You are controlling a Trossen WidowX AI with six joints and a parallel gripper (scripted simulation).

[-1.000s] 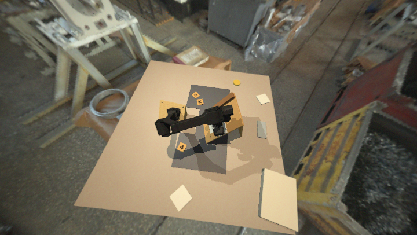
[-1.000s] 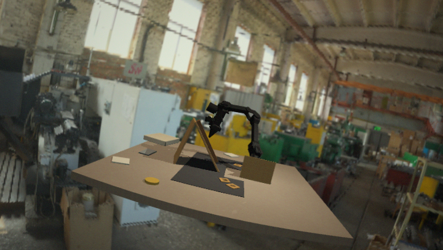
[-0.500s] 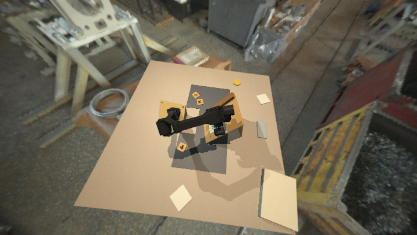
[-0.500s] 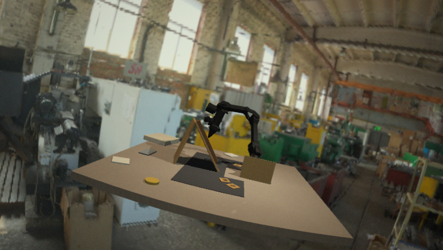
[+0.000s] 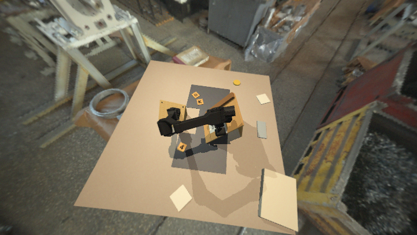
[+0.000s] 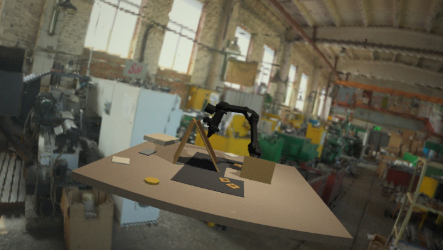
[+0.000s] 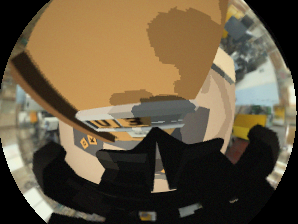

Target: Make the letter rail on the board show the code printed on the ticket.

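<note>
Now: gripper tip 40 mm to the right of the letter tile and 10 mm above it. The rest, counted from my gripper tip: orange tile marked u (20 mm behind, 100 mm to the left, 10 mm below); white ticket (40 mm behind, 20 mm to the left, 90 mm below); dark mat (140 mm behind, 90 mm to the left, 180 mm below).
</note>
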